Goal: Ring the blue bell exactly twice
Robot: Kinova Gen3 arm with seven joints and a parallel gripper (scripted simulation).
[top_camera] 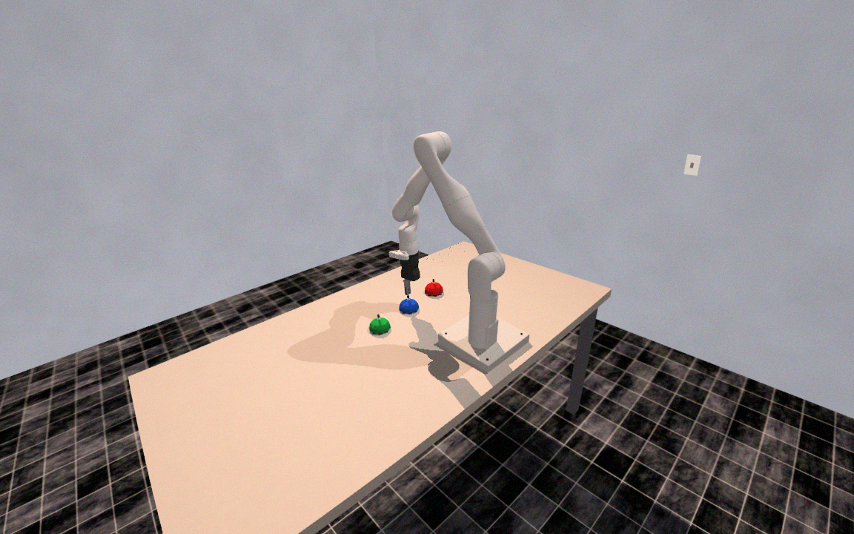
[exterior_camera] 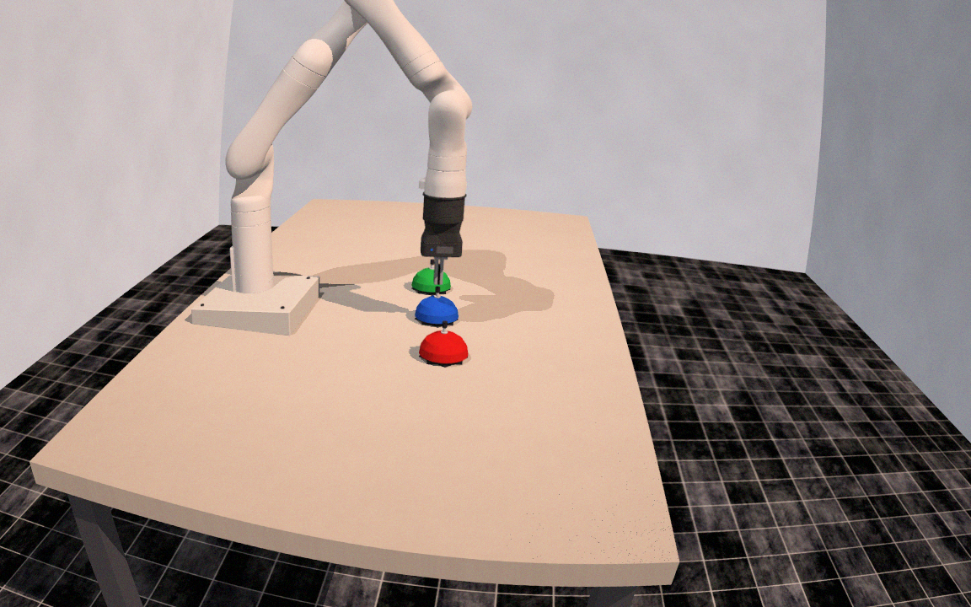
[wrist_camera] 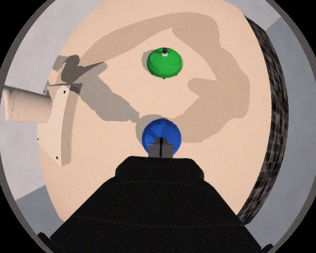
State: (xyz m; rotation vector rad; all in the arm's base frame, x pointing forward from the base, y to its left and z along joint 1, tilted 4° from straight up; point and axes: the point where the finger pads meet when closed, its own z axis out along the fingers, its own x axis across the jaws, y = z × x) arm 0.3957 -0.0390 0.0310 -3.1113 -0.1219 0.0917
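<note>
My gripper is now 50 mm above the blue bell. Also, from my hand: red bell: 10 mm ahead, 180 mm to the right, 50 mm below; green bell: 10 mm behind, 180 mm to the left, 50 mm below.
</note>
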